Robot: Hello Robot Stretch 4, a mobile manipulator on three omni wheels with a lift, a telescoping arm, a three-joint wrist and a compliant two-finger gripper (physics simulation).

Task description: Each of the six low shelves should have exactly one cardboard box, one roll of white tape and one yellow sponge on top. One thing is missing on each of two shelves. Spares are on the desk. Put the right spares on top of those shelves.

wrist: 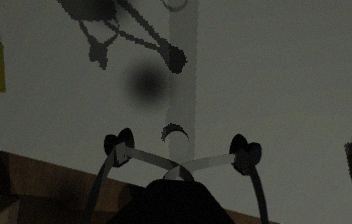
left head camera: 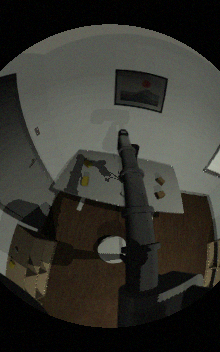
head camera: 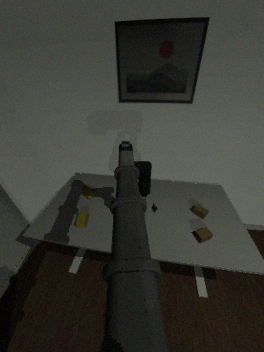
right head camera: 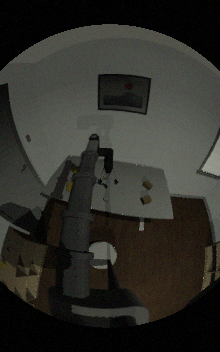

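My gripper is open and empty above the white desk. In the wrist view a roll of white tape shows between the spread fingers, below them on the desk; a curved rim at the top edge looks like a second roll. A roll also shows faintly in the right head view. Two yellow sponges lie at the desk's left. Two cardboard boxes lie at its right. The arm hides the desk's middle in the head view.
Low shelves stand at the lower left, with a yellow sponge on top; more shelving shows at the right edge. A round white shape is low over the brown floor. A framed picture hangs behind the desk.
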